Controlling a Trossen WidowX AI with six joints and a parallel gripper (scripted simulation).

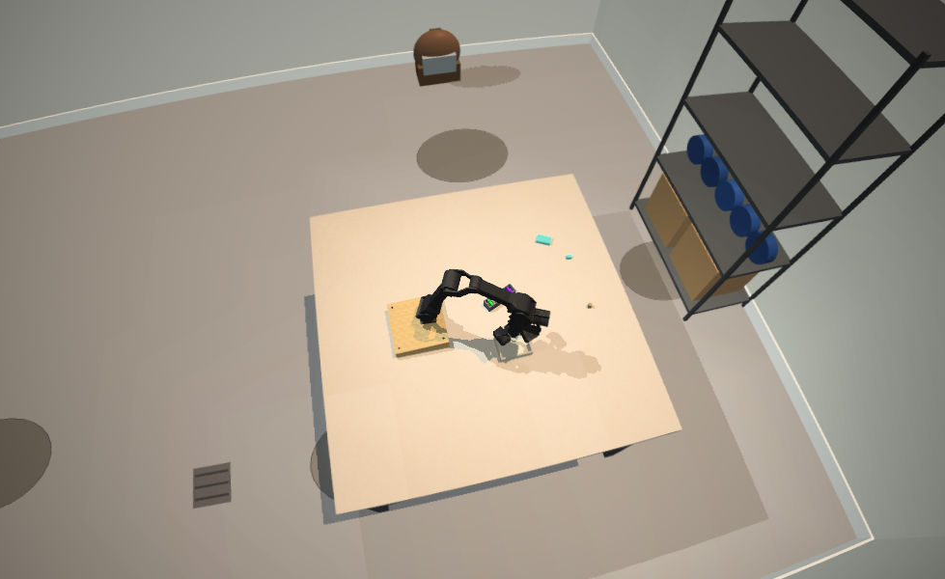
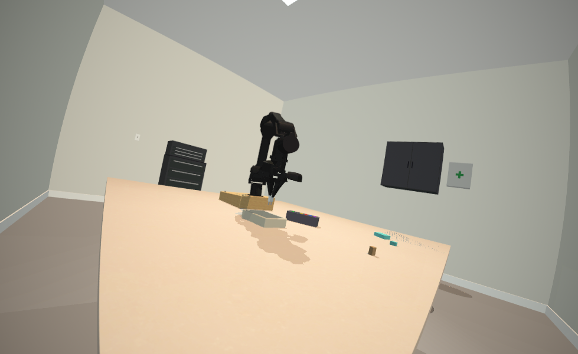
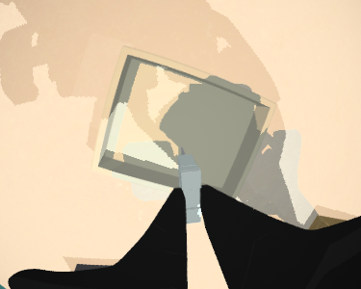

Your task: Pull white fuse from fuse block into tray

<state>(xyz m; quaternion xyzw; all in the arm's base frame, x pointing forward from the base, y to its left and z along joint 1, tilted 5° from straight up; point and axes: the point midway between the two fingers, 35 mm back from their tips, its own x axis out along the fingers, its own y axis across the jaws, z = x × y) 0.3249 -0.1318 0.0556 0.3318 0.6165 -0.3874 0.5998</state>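
My gripper tip is now 9 cm above the tray and 1 cm to the left of it. Round my gripper tip: white fuse (1 cm below).
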